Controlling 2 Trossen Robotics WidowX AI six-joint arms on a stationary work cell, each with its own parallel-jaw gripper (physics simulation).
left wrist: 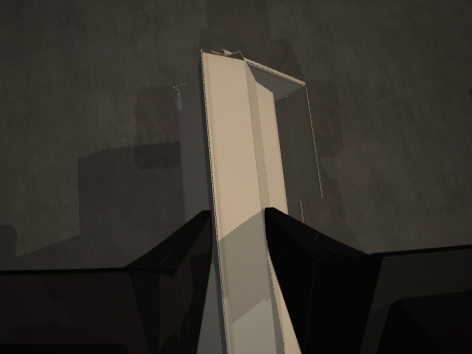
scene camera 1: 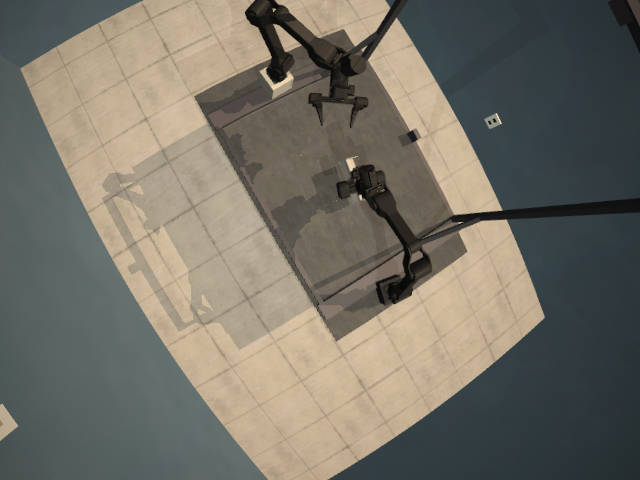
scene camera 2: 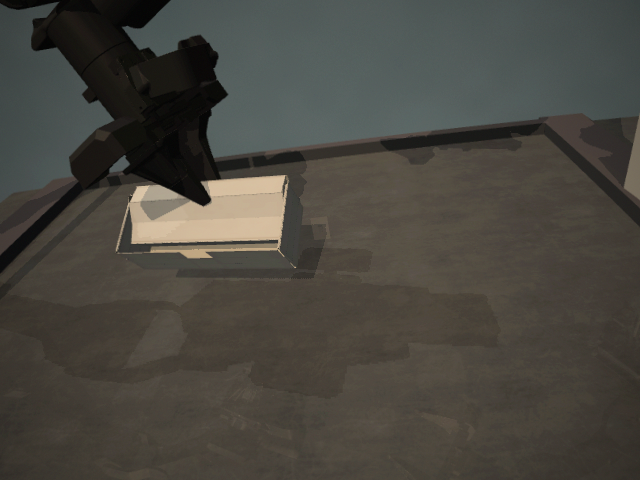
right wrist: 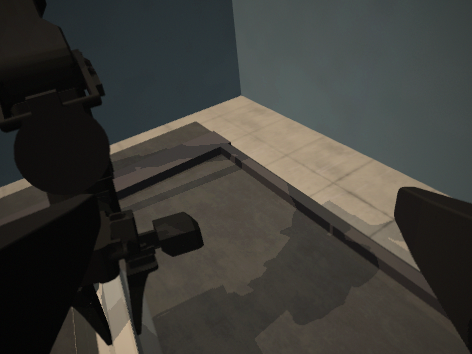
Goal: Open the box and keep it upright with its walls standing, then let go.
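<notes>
The white box stands upright on the table. Its folded top flap, the lid, lies slanting over it, with a narrow gap along the front wall in scene camera 2. In the left wrist view part of the inside shows at the right. My left gripper is shut on the lid, one finger on each side of the pale strip. In scene camera 1 the left arm hides much of the box. My right gripper is open and empty, away from the box.
A raised rim runs around the dark table. A small dark block sits on the rim at the right in scene camera 1. Dark frame bars reach in from the right and top. The left arm stands close in the right wrist view.
</notes>
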